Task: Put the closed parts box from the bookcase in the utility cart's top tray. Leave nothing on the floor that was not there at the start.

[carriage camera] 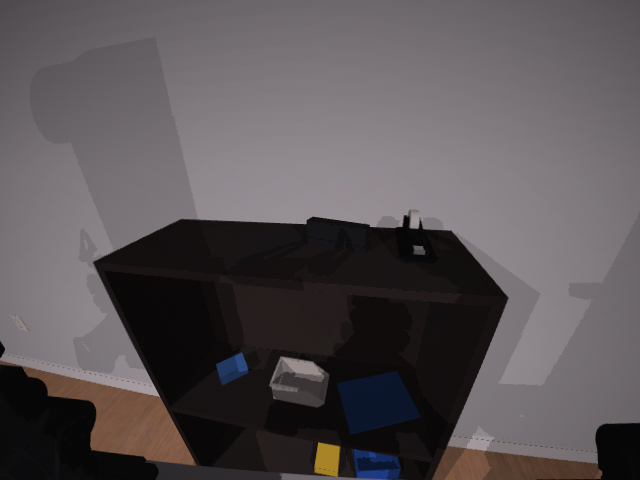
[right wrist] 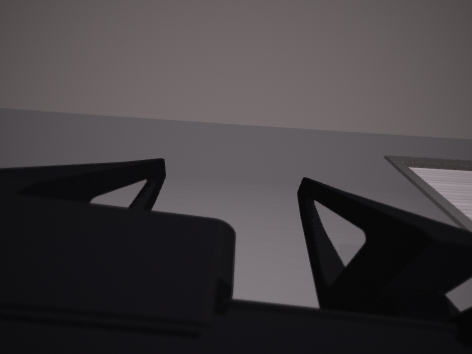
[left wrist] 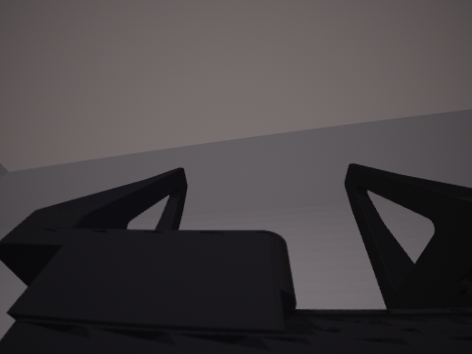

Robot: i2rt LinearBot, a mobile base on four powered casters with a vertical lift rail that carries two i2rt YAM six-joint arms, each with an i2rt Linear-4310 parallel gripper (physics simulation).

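Frame: origin at the left arm's base, x ahead, y left, z up, level; millimetres.
Where they show: left gripper, fingertip midpoint: (left wrist: 264,175); right gripper, fingertip midpoint: (right wrist: 233,176).
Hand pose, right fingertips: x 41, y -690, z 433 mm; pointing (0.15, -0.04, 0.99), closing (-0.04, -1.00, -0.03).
Each offset is from my right fingertips to the top centre of the thing. "spot": to the spot under its first point. Level surfaces: height alone.
The dark bookcase (carriage camera: 232,237) stands against the wall in the carriage view. On its upper shelf, from left to right, are a small blue block-like box {dz -720, dx +378, dy +696 mm} (carriage camera: 231,368), an open white bin {spot: dz -748, dx +346, dy +445 mm} (carriage camera: 303,382) and a flat-topped dark blue piece {dz -752, dx +305, dy +216 mm} (carriage camera: 377,402). On the lower shelf are a yellow box {dz -1163, dx +345, dy +365 mm} (carriage camera: 327,458) and an open blue bin {dz -1133, dx +322, dy +181 mm} (carriage camera: 377,462), both cut by the picture's bottom edge. I cannot tell for certain which is the closed parts box. My left gripper (left wrist: 264,175) and right gripper (right wrist: 233,170) are open and empty, pointing toward wall and ceiling. The utility cart does not show.
A black upright block {dz -194, dx +348, dy +344 mm} (carriage camera: 337,233) and a tape dispenser {dz -178, dx +345, dy +168 mm} (carriage camera: 416,240) stand on the bookcase top. Wood floor {dz -1308 mm} (carriage camera: 129,418) shows beside the bookcase. Dark arm parts fill the lower left and lower right corners. A window {spot: dz +550, dx +351, dy -1072 mm} (right wrist: 445,187) shows at the right wrist view's right.
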